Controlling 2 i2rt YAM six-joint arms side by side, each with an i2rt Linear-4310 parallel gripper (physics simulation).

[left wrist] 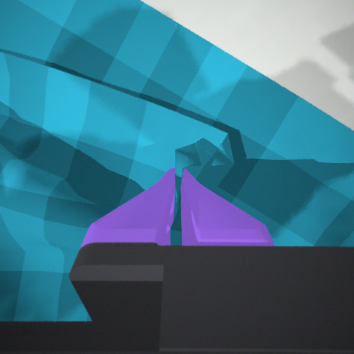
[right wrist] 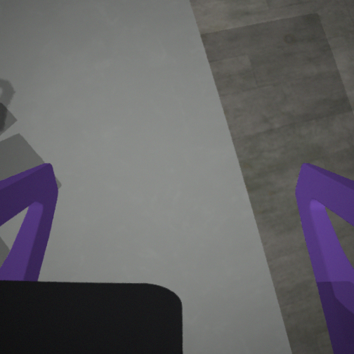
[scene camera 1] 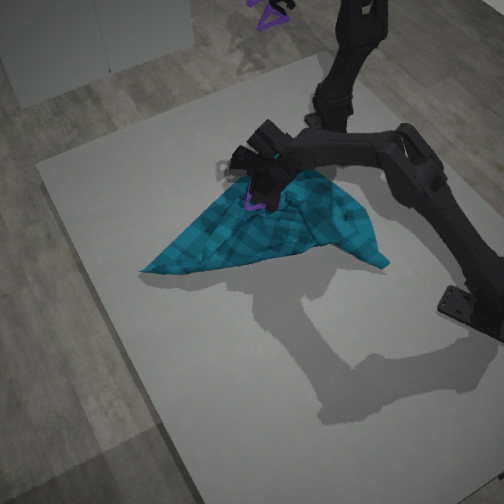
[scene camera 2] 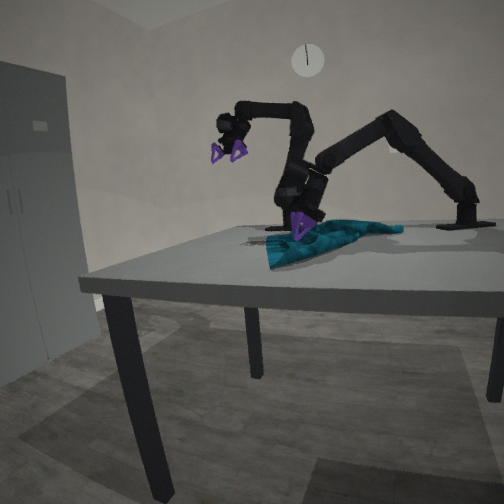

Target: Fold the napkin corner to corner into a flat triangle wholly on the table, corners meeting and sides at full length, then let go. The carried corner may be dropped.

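The teal checked napkin [scene camera 1: 280,230] [scene camera 2: 330,237] [left wrist: 115,110] lies on the table in a rough, wrinkled triangle. In scene camera 1 one sharp corner points to the lower left and a narrow, bunched one to the right; the edge between them bends inward. My left gripper [scene camera 1: 257,209] [scene camera 2: 298,239] [left wrist: 177,176] is shut on a small piece of napkin, low over its upper middle; a crumpled bit stands at the fingertips in the left wrist view. The arm hides part of the far edge. My right gripper [scene camera 2: 228,159] [right wrist: 176,177] is open and empty, high above the table's far-left part.
The grey table [scene camera 1: 210,380] [scene camera 2: 175,265] carries both arm bases. The right arm [scene camera 1: 345,65] [scene camera 2: 300,130] stands behind the napkin. A grey cabinet [scene camera 1: 100,45] [scene camera 2: 35,210] stands on the floor beyond the table. The table's edge crosses the right wrist view.
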